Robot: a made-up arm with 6 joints. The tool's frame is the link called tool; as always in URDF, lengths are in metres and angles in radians. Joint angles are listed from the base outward.
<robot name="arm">
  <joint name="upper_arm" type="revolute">
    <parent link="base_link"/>
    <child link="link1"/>
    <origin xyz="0 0 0.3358" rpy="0 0 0"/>
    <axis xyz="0 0 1"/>
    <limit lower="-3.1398" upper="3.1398"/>
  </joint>
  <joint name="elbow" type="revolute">
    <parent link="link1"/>
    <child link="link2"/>
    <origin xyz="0 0 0" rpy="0 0 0"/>
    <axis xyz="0 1 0"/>
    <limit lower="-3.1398" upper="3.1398"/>
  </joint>
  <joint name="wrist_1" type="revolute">
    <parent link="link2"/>
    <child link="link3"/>
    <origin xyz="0 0 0.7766" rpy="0 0 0"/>
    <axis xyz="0 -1 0"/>
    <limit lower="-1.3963" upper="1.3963"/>
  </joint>
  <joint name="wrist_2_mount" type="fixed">
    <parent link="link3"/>
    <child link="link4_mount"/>
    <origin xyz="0 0 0" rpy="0 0 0"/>
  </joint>
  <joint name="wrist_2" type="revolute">
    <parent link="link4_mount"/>
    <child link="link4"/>
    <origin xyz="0 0 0" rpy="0 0 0"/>
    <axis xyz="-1 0 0"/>
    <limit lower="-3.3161" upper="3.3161"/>
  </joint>
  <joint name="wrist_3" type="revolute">
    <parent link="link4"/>
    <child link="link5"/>
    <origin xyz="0.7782 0 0" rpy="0 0 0"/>
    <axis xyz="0 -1 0"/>
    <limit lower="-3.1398" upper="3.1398"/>
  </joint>
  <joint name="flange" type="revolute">
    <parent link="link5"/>
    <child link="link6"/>
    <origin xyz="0 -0.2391 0" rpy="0 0 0"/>
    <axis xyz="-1 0 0"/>
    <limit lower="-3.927" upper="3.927"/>
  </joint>
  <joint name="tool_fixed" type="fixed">
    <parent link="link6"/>
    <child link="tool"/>
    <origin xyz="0 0 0" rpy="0 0 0"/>
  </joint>
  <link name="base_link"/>
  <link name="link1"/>
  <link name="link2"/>
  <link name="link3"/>
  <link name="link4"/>
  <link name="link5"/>
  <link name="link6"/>
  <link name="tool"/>
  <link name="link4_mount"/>
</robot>
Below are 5 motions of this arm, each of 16 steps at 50 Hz.
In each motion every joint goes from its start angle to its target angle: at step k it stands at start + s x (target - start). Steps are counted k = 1, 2, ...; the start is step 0. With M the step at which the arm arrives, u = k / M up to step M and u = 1 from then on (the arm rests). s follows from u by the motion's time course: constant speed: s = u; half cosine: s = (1 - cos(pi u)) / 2; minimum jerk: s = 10 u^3 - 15 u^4 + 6 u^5.
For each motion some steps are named. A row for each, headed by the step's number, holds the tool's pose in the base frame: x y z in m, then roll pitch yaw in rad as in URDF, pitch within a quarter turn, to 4 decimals.
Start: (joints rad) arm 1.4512 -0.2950 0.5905 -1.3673 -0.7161 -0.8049
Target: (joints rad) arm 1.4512 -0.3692 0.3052 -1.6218 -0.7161 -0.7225
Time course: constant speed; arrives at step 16
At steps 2, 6, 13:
2: 0.0947 0.4459 1.5122 1.6308 -0.5213 2.2930
6: 0.0809 0.4574 1.4694 1.6884 -0.5184 2.3013
13: 0.0558 0.4713 1.3928 1.7935 -0.5186 2.3081

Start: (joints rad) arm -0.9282 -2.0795 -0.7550 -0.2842 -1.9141 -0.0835
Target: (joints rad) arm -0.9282 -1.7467 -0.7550 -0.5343 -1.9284 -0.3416
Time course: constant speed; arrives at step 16
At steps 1, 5, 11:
1: -0.4301 0.1933 0.7037 0.1941 0.5978 -0.5851
5: -0.3990 0.1600 0.7319 0.3201 0.6710 -0.4887
11: -0.3497 0.1089 0.7651 0.5441 0.7654 -0.3178

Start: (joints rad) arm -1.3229 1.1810 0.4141 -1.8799 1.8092 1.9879
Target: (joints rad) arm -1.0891 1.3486 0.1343 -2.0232 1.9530 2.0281
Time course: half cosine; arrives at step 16
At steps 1, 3, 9, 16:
1: 0.3476 -1.0653 -0.0759 -1.2357 0.0473 3.0046
3: 0.3633 -1.0395 -0.0973 -1.2727 0.0334 3.0059
9: 0.4451 -0.8470 -0.2241 -1.5184 -0.0877 3.0308
16: 0.4760 -0.6850 -0.2974 -1.7014 -0.2095 3.0745

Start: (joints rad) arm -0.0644 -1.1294 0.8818 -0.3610 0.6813 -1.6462
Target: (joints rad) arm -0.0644 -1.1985 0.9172 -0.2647 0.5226 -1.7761
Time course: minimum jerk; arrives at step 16
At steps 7, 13, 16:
7: -1.0155 -0.1616 1.3741 -1.2783 -0.4857 -2.9952
13: -1.0804 -0.1613 1.3210 -1.2143 -0.5114 -3.0510
16: -1.0859 -0.1612 1.3162 -1.2092 -0.5136 -3.0555

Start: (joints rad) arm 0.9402 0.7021 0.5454 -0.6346 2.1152 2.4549
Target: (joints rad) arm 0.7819 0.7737 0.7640 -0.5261 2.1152 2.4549
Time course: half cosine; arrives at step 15
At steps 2, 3, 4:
2: 0.9002 0.8909 0.6714 -0.4281 -0.8649 -1.3187
3: 0.9108 0.8864 0.6763 -0.4135 -0.8644 -1.3373
4: 0.9248 0.8801 0.6830 -0.3939 -0.8635 -1.3622

